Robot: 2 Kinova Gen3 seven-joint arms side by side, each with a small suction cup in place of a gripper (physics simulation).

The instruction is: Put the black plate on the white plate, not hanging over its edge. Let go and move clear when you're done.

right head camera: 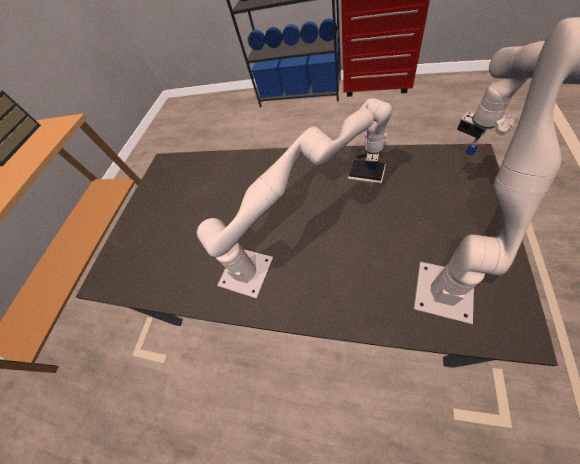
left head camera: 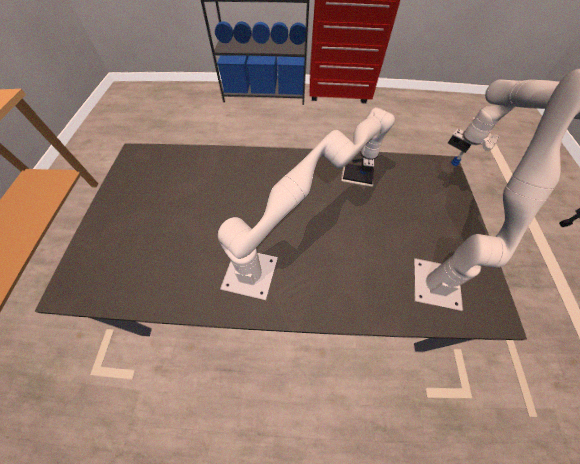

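Pixels of known places: left hand, its tool point: (right head camera: pixel 371 169) (left head camera: pixel 362 173); right hand, its tool point: (right head camera: pixel 470 152) (left head camera: pixel 454 163); left arm's base, origin of its link: (right head camera: pixel 245 271) (left head camera: pixel 249 272); right arm's base, origin of its link: (right head camera: pixel 444 290) (left head camera: pixel 437 283).
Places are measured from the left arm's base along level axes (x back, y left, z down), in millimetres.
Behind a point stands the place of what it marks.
Note:
The black plate (left head camera: pixel 352 175) {y -335, x -581, z -22 mm} (right head camera: pixel 359 170) {y -332, x -591, z -22 mm} lies flat over the white plate (left head camera: pixel 358 183) {y -371, x -554, z -4 mm} (right head camera: pixel 365 180) {y -367, x -553, z -3 mm} near the table's far edge. Thin strips of the white plate's rim show along the near side and parts of the sides; the far side is partly hidden by the left wrist. My left gripper (left head camera: pixel 363 172) (right head camera: pixel 373 168) has its blue suction cup down on the black plate's upper face, and appears attached to it. My right gripper (left head camera: pixel 456 161) (right head camera: pixel 471 149) is open, its blue cup free in the air above the table's far right corner.
The dark table (left head camera: pixel 165 225) {y 427, x -124, z 0 mm} (right head camera: pixel 185 215) {y 431, x -186, z 0 mm} carries both arm bases. A shelf rack (left head camera: pixel 260 53) (right head camera: pixel 295 56) and a red drawer cabinet (left head camera: pixel 350 37) (right head camera: pixel 382 47) stand beyond it. An orange bench (left head camera: pixel 30 220) (right head camera: pixel 65 265) stands at the left.

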